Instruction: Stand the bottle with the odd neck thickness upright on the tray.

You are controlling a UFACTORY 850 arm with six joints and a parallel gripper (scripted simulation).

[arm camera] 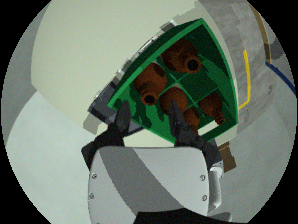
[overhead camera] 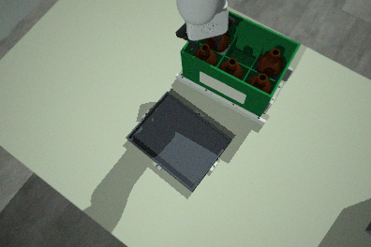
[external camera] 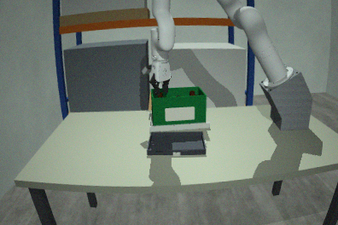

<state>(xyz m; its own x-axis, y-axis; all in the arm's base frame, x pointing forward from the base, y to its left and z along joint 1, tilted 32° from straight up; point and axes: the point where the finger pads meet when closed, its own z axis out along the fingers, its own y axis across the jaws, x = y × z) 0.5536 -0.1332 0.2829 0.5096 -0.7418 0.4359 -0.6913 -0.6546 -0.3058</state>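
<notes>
My gripper is now 12 cm above the green crate, 9 cm past it and 3 cm to the left of it. From my hand the other things lie so: dark grey tray 24 cm to the left, 19 cm below, 1 cm behind.
</notes>
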